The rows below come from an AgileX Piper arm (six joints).
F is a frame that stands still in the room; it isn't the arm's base.
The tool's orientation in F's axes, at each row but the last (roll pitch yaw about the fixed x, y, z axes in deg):
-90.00, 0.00, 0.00
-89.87, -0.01, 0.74
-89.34, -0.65, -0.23
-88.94, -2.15, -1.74
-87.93, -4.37, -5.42
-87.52, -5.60, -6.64
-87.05, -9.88, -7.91
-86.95, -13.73, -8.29
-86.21, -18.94, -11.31
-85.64, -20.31, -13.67
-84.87, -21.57, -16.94
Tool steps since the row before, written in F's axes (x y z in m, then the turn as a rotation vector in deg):
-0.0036, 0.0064, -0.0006, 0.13, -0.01, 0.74
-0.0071, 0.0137, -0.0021, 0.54, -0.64, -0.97
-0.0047, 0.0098, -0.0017, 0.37, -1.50, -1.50
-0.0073, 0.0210, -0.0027, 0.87, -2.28, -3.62
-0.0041, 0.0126, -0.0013, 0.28, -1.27, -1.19
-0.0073, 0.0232, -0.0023, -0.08, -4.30, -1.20
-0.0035, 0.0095, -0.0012, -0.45, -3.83, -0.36
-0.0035, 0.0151, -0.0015, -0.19, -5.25, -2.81
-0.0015, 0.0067, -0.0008, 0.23, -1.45, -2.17
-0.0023, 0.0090, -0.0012, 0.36, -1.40, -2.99
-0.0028, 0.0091, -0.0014, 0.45, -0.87, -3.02
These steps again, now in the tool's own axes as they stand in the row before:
-0.0036, 0.0006, 0.0064, 0.13, -0.74, -0.01
-0.0069, 0.0021, 0.0138, 0.53, 0.97, -0.65
-0.0048, 0.0018, 0.0098, 0.36, 1.49, -1.52
-0.0080, 0.0028, 0.0207, 0.80, 3.61, -2.32
-0.0054, 0.0013, 0.0121, 0.31, 1.17, -1.28
-0.0101, 0.0023, 0.0221, 0.30, 1.05, -4.33
-0.0049, 0.0008, 0.0089, 0.02, 0.17, -3.87
-0.0058, 0.0009, 0.0144, -0.11, 2.58, -5.37
-0.0029, 0.0003, 0.0063, -0.22, 2.12, -1.52
-0.0045, 0.0002, 0.0082, -0.40, 2.93, -1.50
-0.0055, 0.0001, 0.0079, -0.47, 2.99, -0.97

